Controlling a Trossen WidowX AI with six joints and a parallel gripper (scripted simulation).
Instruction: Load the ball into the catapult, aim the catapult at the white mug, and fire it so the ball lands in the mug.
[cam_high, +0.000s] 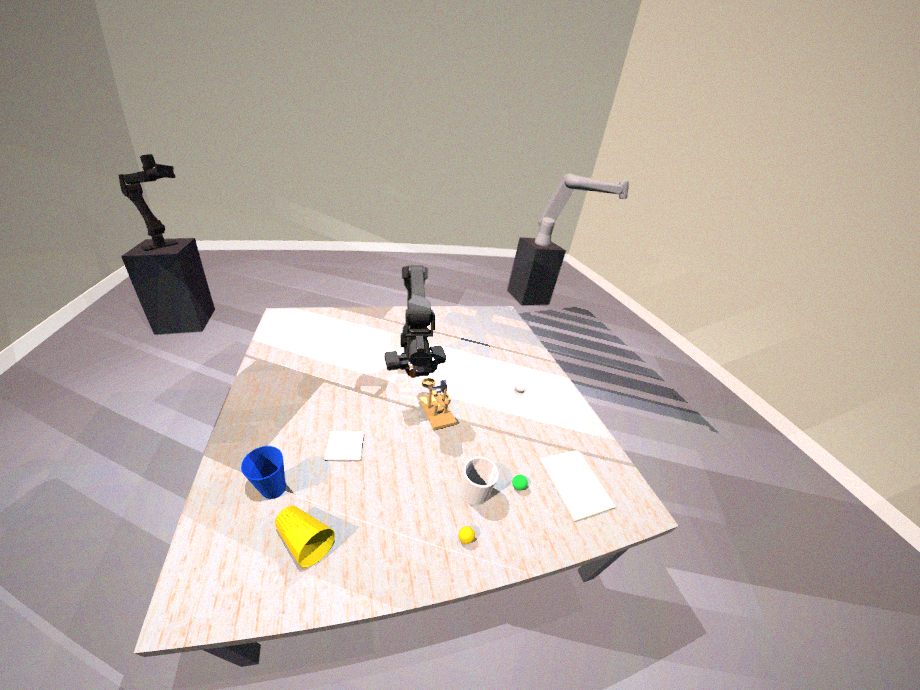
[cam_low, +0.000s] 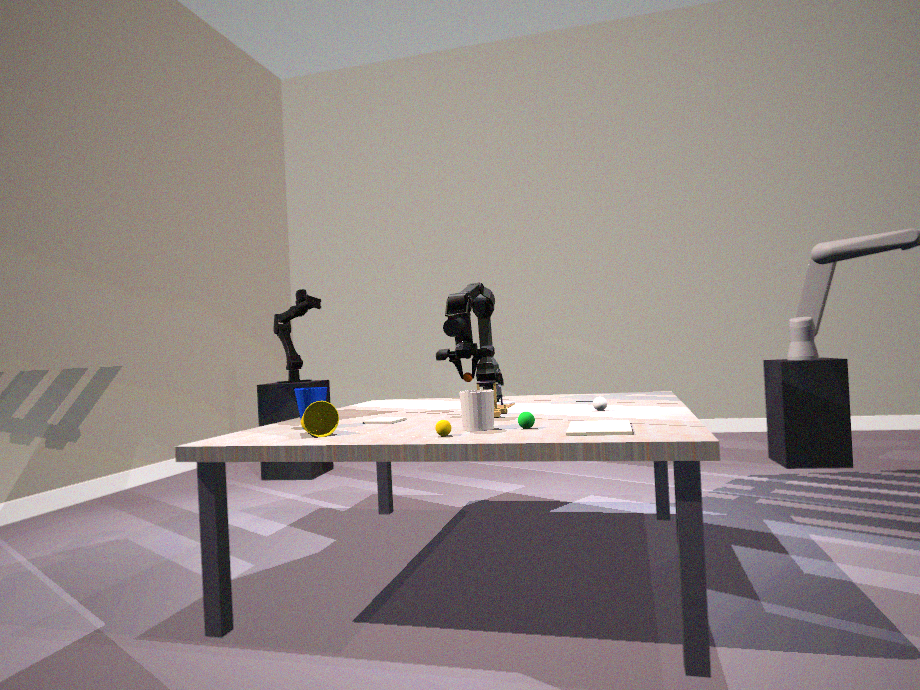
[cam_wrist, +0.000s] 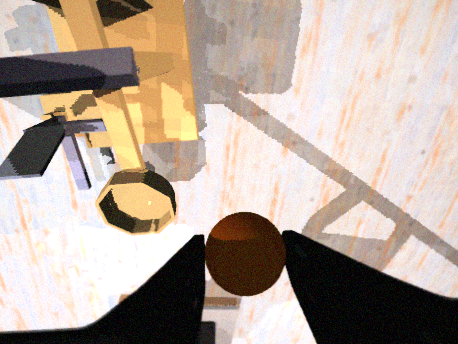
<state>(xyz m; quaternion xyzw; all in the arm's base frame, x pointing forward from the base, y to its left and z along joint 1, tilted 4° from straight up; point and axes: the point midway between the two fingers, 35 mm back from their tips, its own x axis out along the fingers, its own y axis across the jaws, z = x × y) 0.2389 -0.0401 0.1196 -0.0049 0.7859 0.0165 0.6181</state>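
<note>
Now: the wooden catapult 80 mm to the left of my gripper tip, 60 mm below it and 40 mm ahead of it. The rest, counted from my gripper tip: orange ball: right at my gripper tip; then white ball: 420 mm to the left, 90 mm below, 30 mm ahead; then white mug: 390 mm ahead, 90 mm to the left, 90 mm below.
</note>
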